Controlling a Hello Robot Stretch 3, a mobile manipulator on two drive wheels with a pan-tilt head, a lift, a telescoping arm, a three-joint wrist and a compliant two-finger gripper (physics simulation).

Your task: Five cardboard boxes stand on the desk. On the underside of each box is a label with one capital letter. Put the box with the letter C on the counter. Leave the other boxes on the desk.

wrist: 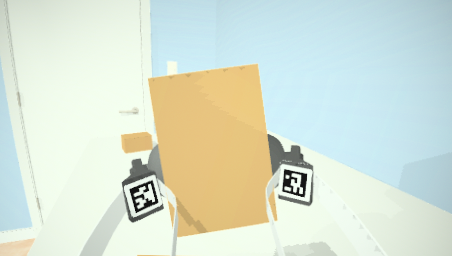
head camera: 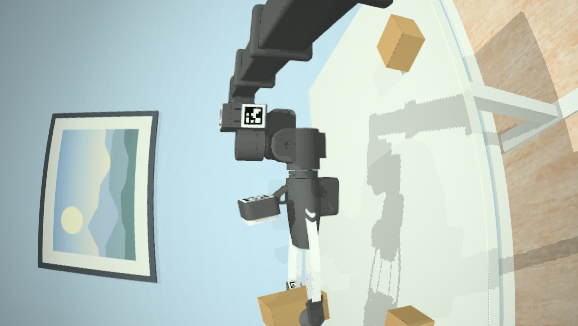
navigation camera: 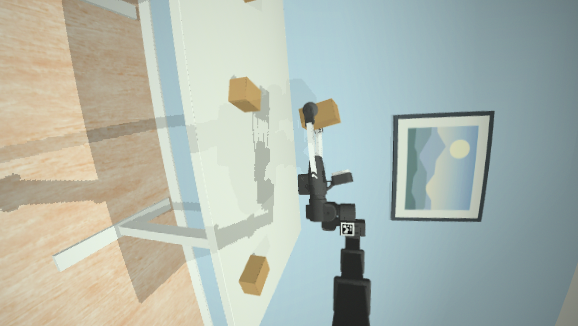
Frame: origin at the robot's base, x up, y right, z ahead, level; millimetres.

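Where they show: gripper, fingertip midpoint: [head camera: 303,320] [navigation camera: 313,106].
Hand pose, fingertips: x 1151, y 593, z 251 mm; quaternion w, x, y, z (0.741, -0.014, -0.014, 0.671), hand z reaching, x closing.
Observation:
After its pixels a point has its place.
My gripper [head camera: 311,311] {x 1151, y 593, z 251 mm} [navigation camera: 314,112] {x 1151, y 593, z 251 mm} [wrist: 217,157] {x 1151, y 593, z 251 mm} is shut on a cardboard box [head camera: 282,306] {x 1194, y 556, z 205 mm} [navigation camera: 327,114] {x 1192, y 555, z 216 mm} [wrist: 212,125], its pads on two opposite sides. The box is held above the desk [head camera: 450,165] {x 950, y 511, z -1 mm} [navigation camera: 210,75] {x 950, y 421, z 289 mm} [wrist: 75,200], near the wall side; no letter shows on its visible faces. One box [head camera: 400,42] {x 995, y 582, z -207 mm} [navigation camera: 255,275] {x 991, y 584, z -206 mm} stands at one end of the desk, another [head camera: 411,316] {x 976, y 539, z 254 mm} [navigation camera: 244,94] {x 996, y 499, z 268 mm} near the gripper's shadow. A further box [navigation camera: 250,1] {x 969, y 562, z 598 mm} is cut off by the navigation view's top edge. A box [wrist: 136,142] stands farther off in the wrist view. The counter does not show.
A framed picture [head camera: 100,192] {x 1641, y 1204, z 104 mm} [navigation camera: 442,165] {x 1679, y 1197, z 123 mm} hangs on the blue wall beside the arm. White desk legs [head camera: 520,102] {x 303, y 866, z -229 mm} [navigation camera: 165,232] {x 370, y 871, z -208 mm} stand on the wooden floor. A white door [wrist: 75,65] is beyond the desk. A sliver of a box shows at the wrist view's bottom edge.

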